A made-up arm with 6 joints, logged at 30 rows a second.
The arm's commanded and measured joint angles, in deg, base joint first. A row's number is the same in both.
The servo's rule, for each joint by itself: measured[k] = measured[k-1] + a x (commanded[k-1-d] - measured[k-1]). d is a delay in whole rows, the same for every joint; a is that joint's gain. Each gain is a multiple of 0.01, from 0.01 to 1. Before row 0 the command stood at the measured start. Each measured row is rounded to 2 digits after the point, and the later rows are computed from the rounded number. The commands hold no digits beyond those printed.
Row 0, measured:
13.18, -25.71, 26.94, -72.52, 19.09, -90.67
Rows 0 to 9, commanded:
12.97, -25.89, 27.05, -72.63, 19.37, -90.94
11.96, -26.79, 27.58, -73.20, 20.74, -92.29
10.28, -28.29, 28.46, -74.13, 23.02, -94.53
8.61, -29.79, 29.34, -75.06, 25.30, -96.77
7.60, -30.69, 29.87, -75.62, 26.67, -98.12
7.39, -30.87, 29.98, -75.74, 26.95, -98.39
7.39, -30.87, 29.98, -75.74, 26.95, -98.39
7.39, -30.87, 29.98, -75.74, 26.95, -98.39
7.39, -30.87, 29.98, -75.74, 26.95, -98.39
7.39, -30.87, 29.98, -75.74, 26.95, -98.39
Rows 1 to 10, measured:
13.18, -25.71, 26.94, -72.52, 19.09, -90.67
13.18, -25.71, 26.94, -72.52, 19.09, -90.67
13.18, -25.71, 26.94, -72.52, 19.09, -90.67
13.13, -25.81, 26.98, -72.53, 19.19, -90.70
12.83, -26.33, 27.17, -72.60, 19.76, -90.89
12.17, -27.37, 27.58, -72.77, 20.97, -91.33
11.24, -28.65, 28.14, -73.02, 22.57, -91.98
10.29, -29.73, 28.69, -73.31, 24.09, -92.72
9.54, -30.33, 29.10, -73.58, 25.15, -93.40
8.98, -30.62, 29.38, -73.82, 25.82, -94.00
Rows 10 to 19, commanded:
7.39, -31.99, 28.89, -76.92, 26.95, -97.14
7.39, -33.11, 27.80, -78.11, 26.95, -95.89
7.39, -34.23, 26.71, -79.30, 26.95, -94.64
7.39, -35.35, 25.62, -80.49, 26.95, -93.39
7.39, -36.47, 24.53, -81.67, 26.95, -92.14
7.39, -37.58, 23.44, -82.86, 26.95, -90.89
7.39, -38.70, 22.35, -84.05, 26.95, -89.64
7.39, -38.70, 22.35, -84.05, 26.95, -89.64
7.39, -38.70, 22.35, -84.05, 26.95, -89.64
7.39, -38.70, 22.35, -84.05, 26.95, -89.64
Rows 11 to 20, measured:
8.57, -30.75, 29.57, -74.03, 26.24, -94.53
8.26, -30.81, 29.70, -74.22, 26.50, -94.99
8.03, -30.84, 29.79, -74.39, 26.67, -95.40
7.86, -31.45, 29.50, -74.67, 26.77, -95.61
7.74, -32.33, 28.96, -75.05, 26.84, -95.64
7.65, -33.34, 28.24, -75.52, 26.88, -95.52
7.58, -34.41, 27.40, -76.07, 26.91, -95.26
7.53, -35.50, 26.48, -76.69, 26.92, -94.89
7.49, -36.60, 25.51, -77.37, 26.93, -94.41
7.46, -37.71, 24.50, -78.10, 26.94, -93.84

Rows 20 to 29, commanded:
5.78, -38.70, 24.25, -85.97, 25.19, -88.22
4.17, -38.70, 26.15, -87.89, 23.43, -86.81
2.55, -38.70, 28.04, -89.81, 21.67, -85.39
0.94, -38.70, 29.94, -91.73, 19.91, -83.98
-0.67, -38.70, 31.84, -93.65, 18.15, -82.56
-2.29, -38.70, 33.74, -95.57, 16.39, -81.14
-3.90, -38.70, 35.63, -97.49, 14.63, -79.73
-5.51, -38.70, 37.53, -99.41, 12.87, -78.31
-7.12, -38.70, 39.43, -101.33, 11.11, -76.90
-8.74, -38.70, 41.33, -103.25, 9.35, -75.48
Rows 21 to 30, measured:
7.44, -38.23, 23.81, -78.75, 26.94, -93.34
7.43, -38.48, 23.34, -79.33, 26.94, -92.90
7.42, -38.60, 23.02, -79.85, 26.94, -92.51
6.99, -38.65, 23.41, -80.52, 26.29, -92.00
6.26, -38.68, 24.29, -81.33, 25.23, -91.38
5.30, -38.69, 25.49, -82.26, 23.91, -90.66
4.17, -38.70, 26.91, -83.30, 22.43, -89.86
2.91, -38.70, 28.49, -84.44, 20.85, -88.98
1.56, -38.70, 30.17, -85.66, 19.20, -88.04
0.14, -38.70, 31.92, -86.96, 17.51, -87.04

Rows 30 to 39, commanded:
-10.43, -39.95, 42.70, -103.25, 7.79, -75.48
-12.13, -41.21, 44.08, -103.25, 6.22, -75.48
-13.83, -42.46, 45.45, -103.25, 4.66, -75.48
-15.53, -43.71, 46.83, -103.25, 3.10, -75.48
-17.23, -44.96, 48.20, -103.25, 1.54, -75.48
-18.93, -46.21, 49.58, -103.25, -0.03, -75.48
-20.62, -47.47, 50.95, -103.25, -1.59, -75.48
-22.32, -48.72, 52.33, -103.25, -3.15, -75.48
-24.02, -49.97, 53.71, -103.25, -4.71, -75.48
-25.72, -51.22, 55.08, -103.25, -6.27, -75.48
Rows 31 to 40, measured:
-1.33, -38.70, 33.72, -88.33, 15.79, -85.99
-2.84, -38.70, 35.55, -89.76, 14.06, -84.90
-4.37, -38.70, 37.40, -91.24, 12.32, -83.77
-5.95, -39.36, 39.10, -92.56, 10.64, -82.78
-7.56, -40.34, 40.69, -93.74, 9.00, -81.90
-9.19, -41.46, 42.21, -94.79, 7.39, -81.13
-10.84, -42.65, 43.69, -95.72, 5.80, -80.45
-12.50, -43.87, 45.13, -96.55, 4.22, -79.85
-14.17, -45.11, 46.55, -97.29, 2.65, -79.33
-15.85, -46.36, 47.96, -97.95, 1.08, -78.87

